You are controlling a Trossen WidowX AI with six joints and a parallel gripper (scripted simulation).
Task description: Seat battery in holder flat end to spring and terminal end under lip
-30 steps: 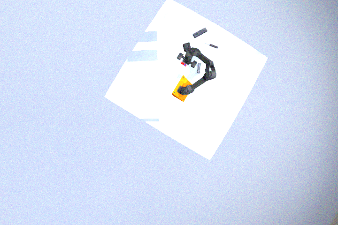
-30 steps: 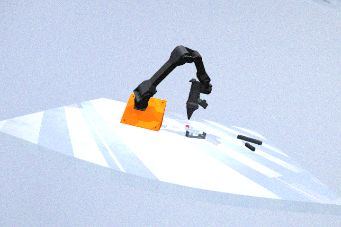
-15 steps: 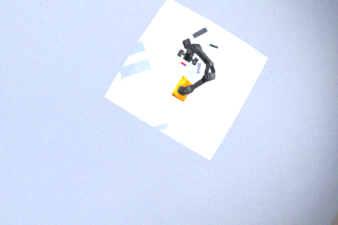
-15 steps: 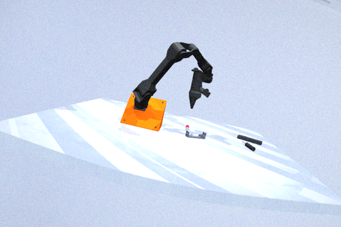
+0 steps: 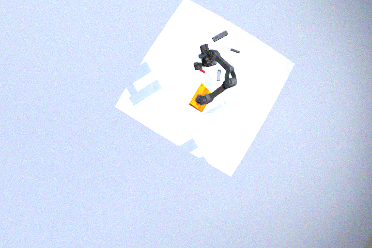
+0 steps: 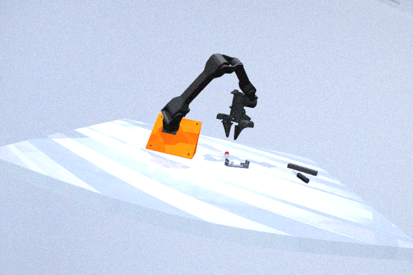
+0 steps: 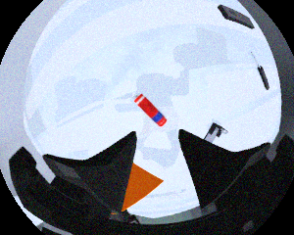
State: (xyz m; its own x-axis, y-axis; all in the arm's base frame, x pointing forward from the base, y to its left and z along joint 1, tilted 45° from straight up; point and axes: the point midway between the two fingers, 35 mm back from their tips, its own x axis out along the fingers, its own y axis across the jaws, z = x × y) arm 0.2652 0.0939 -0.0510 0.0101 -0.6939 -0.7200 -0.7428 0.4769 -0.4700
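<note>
The battery lies 1 cm to the left of my gripper tip and 8 cm below it.
</note>
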